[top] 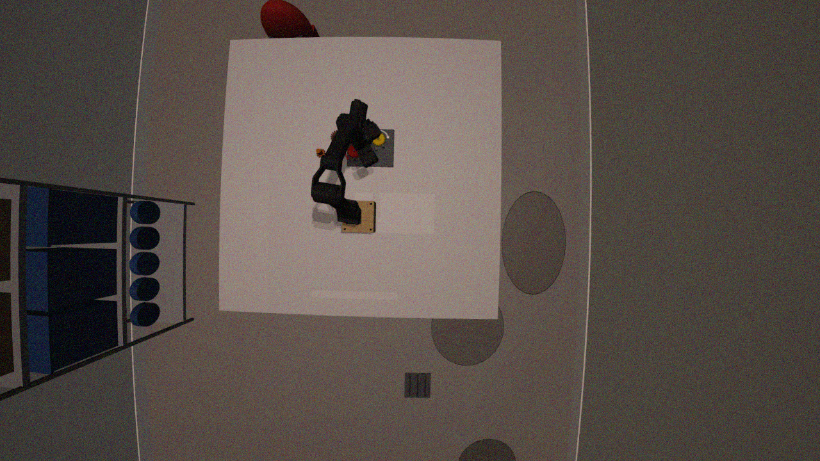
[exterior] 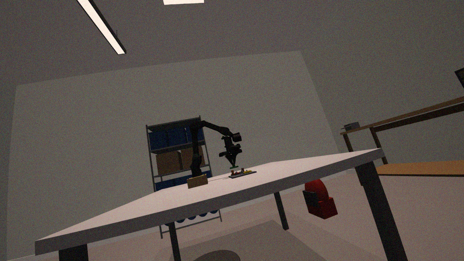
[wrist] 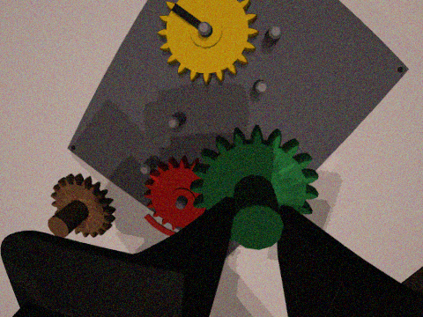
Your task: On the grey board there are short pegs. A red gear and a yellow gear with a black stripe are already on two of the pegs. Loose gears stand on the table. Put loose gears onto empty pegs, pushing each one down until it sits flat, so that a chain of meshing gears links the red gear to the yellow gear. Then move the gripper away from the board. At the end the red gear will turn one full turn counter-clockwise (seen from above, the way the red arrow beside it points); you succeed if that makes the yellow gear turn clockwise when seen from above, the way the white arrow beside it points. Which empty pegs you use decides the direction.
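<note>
Right now the small orange gear is 10 mm ahead of my gripper tip, 210 mm to the left of it and 70 mm below it. The rest, counted from my gripper tip: red gear: 20 mm ahead, 60 mm to the left, 70 mm below; then green gear: 10 mm below; then red arrow: 10 mm ahead, 90 mm to the left, 80 mm below.
</note>
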